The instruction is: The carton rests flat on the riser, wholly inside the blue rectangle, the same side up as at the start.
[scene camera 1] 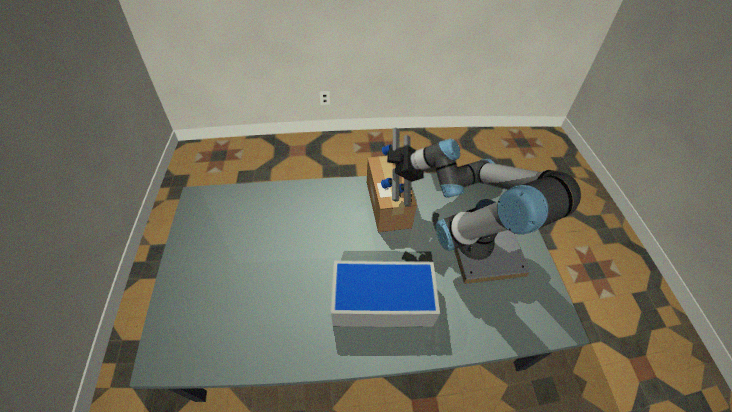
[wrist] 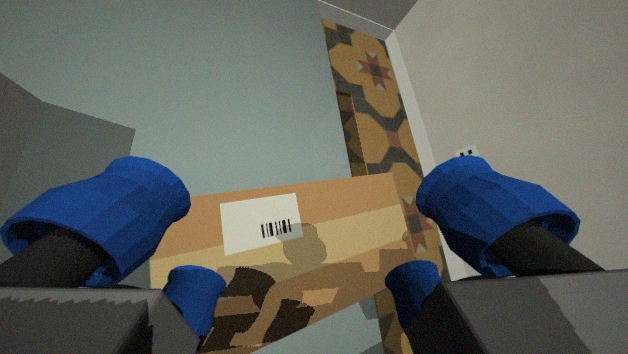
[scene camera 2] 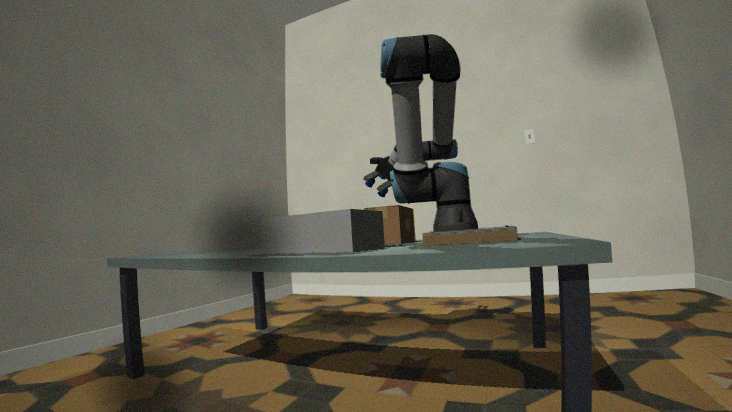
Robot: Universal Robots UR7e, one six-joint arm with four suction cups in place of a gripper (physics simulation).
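Where they show: end effector, tool point: (scene camera 1: 390,170) (wrist: 306,244); arm's base, origin of the base link: (scene camera 1: 475,243) (scene camera 2: 455,230).
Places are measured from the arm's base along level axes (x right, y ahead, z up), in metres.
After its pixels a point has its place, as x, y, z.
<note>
The brown carton (scene camera 1: 396,220) @[0.064, 0.333, 0.029] (scene camera 2: 399,225) @[0.083, 0.262, 0.033] (wrist: 350,191) @[0.257, 0.439, 0.117] stands on the table behind the riser, its top with tape and a white barcode label facing up. The white-grey riser (scene camera 1: 384,319) @[-0.368, 0.357, 0.031] (scene camera 2: 320,230) @[-0.361, 0.284, 0.026] stands nearer the front; the blue rectangle (scene camera 1: 384,286) @[-0.268, 0.367, 0.080] on its top has no carton on it. My gripper (scene camera 1: 393,167) @[0.158, 0.379, 0.219] (scene camera 2: 376,187) @[0.158, 0.379, 0.219] (wrist: 302,250) @[0.158, 0.379, 0.219] is open, with its four blue suction cups tilted and holding nothing. It hangs above the carton, and scene camera 2 shows a gap between the cups and the carton top. Arm parts hide some of the carton in scene camera 1.
The arm's base plate (scene camera 1: 494,265) @[-0.097, -0.070, -0.001] (scene camera 2: 471,236) @[-0.138, -0.093, -0.020] is on the table (scene camera 1: 230,307) @[-0.364, 0.924, -0.040] (scene camera 2: 307,263) @[-0.508, 0.198, -0.055] to the right of the carton and riser. The carton is close to the table's back edge. The folded arm reaches over from the right. A wall stands beyond the table.
</note>
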